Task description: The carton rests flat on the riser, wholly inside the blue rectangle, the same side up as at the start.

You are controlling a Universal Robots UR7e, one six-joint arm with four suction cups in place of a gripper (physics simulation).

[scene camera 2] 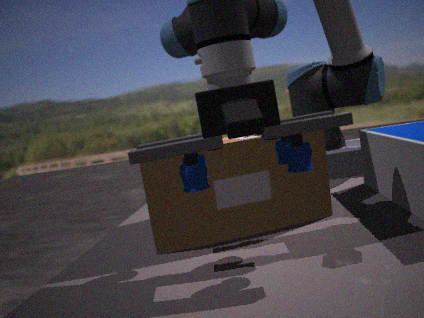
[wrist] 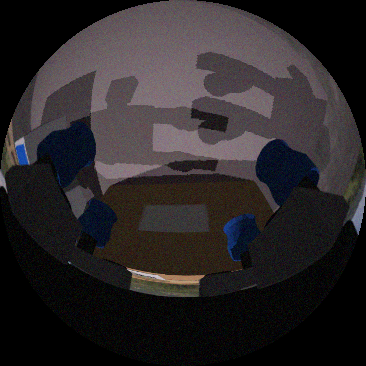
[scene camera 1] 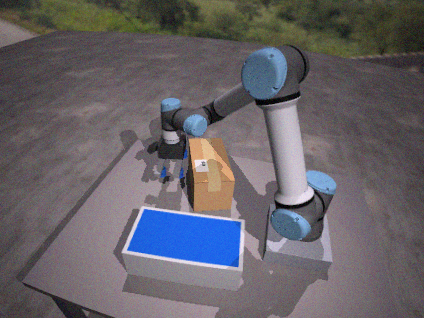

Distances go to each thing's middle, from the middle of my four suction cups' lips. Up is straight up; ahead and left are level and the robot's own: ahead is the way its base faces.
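Brown carton (scene camera 2: 250, 193): 5 cm below my suction cup, 15 cm behind it, 2 cm to the right of it.
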